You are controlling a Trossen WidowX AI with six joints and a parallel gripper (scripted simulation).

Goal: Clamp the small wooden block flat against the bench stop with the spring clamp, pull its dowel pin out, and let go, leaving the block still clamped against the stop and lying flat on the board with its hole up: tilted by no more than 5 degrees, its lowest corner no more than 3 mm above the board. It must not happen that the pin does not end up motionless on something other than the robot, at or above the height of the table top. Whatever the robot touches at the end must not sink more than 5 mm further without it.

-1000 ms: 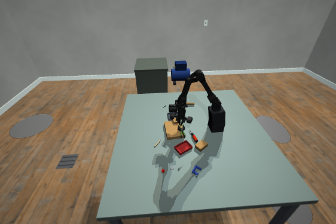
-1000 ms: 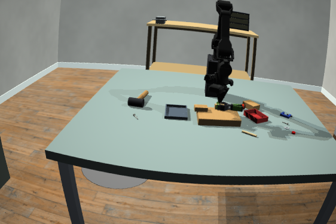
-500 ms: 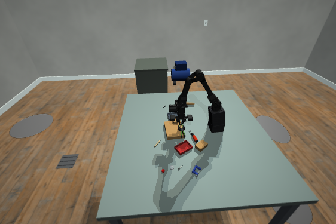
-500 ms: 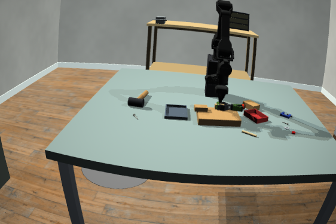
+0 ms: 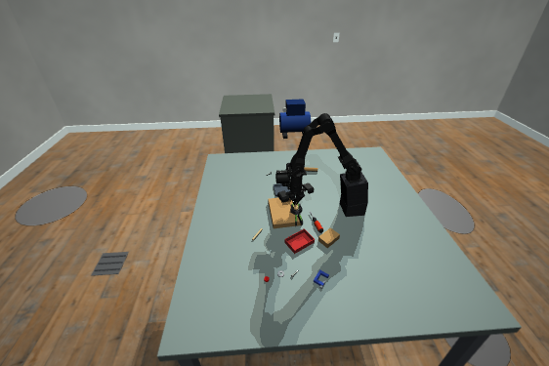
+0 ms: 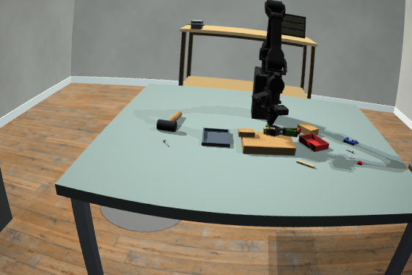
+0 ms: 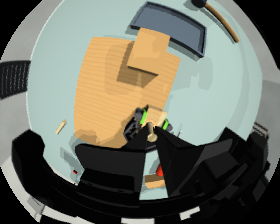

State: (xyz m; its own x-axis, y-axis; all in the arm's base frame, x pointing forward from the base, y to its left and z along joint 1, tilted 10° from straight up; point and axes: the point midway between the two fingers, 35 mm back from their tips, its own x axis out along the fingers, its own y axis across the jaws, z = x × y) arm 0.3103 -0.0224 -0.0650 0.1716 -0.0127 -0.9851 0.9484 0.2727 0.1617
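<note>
The dowel pin is 40 mm below my hand. Also, from my hand: red tray (200 mm to the left, 90 mm below, 20 mm ahead); wooden board (90 mm below, 60 mm ahead, 10 mm to the right); dark tray (200 mm to the right, 90 mm below).
</note>
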